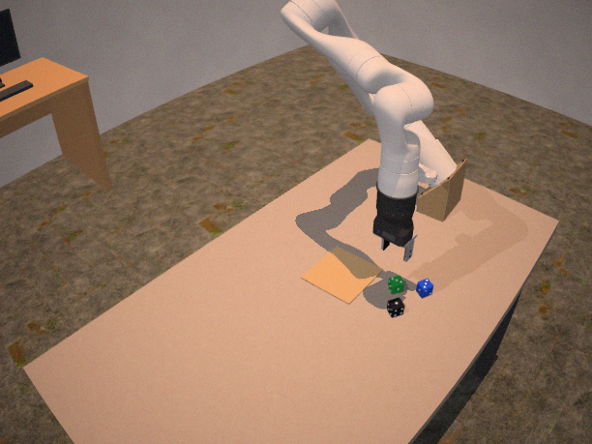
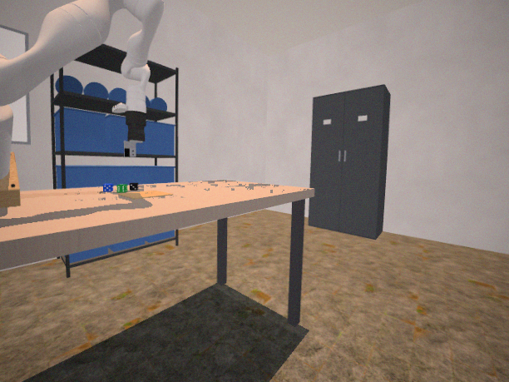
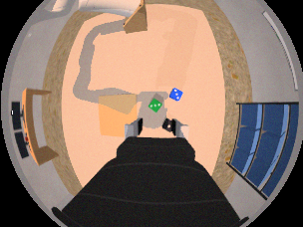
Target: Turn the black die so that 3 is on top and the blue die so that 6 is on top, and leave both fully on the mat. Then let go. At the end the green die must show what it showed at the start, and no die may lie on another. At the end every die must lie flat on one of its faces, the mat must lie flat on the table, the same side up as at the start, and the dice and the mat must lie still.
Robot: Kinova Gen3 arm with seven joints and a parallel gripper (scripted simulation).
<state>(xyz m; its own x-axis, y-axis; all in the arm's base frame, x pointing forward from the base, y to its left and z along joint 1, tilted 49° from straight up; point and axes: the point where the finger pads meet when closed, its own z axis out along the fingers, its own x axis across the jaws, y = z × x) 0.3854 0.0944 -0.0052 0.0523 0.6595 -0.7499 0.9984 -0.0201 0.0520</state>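
Right now my hand is 30 mm past the green die, 10 mm to the left of it and 140 mm above it. From my hand the other things lie so: blue die (60 mm behind, 60 mm to the left, 140 mm below); then black die (30 mm ahead, 30 mm to the left, 140 mm below); then orange mat (130 mm to the right, 160 mm below).
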